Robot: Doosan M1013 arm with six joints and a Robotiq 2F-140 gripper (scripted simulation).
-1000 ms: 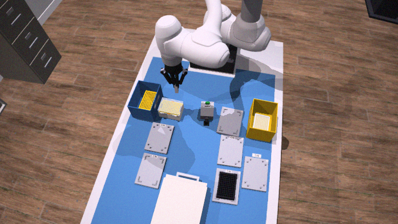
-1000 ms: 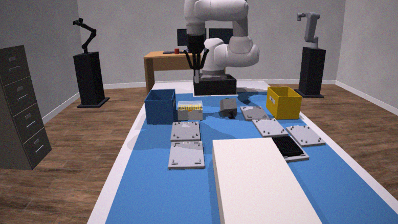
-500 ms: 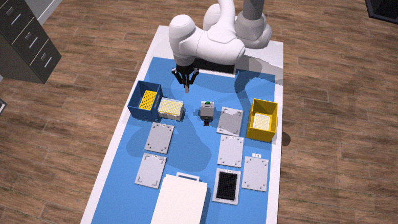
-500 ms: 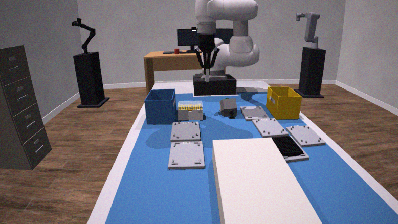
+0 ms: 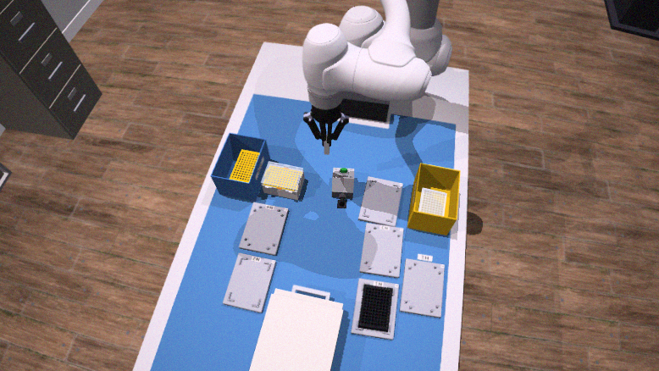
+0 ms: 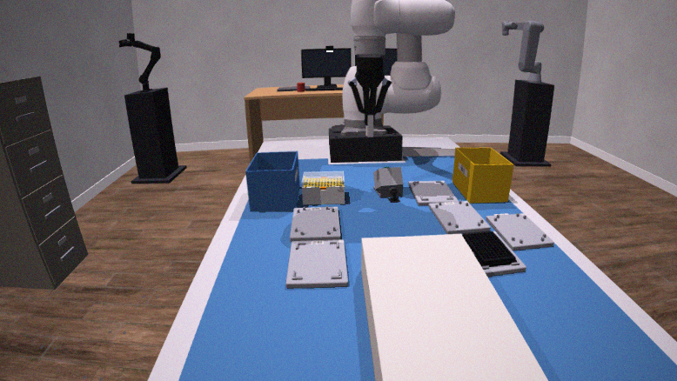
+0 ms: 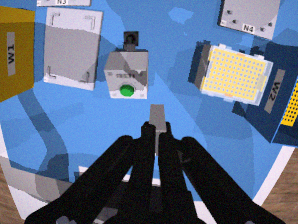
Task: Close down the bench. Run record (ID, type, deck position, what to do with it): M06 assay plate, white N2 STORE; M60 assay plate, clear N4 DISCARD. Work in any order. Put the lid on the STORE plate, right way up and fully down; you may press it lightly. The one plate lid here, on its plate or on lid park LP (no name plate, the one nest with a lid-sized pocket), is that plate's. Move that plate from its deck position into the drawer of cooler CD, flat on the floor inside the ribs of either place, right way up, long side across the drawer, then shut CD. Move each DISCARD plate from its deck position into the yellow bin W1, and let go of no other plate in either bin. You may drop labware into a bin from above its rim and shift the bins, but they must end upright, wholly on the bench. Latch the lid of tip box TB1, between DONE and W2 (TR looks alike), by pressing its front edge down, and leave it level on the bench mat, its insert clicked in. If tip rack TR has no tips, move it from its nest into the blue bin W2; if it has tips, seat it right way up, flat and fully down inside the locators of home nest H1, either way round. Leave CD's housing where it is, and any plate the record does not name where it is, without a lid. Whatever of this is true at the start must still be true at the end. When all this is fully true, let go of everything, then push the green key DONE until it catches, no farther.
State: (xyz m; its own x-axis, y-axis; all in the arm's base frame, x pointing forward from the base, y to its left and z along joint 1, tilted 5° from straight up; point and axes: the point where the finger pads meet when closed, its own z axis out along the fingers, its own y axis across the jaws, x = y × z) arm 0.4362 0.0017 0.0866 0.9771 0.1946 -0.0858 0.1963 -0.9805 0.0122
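Now: hand 140 mm above the green key DONE, 50 mm to the right of it and 10 mm past it. Also, from my hand: lid park nest: 200 mm below, 190 mm to the left, 40 mm ahead; then tip box TB1: 160 mm below, 140 mm to the right, 60 mm ahead; then tip rack TR: 270 mm to the right, 160 mm below, 50 mm ahead.
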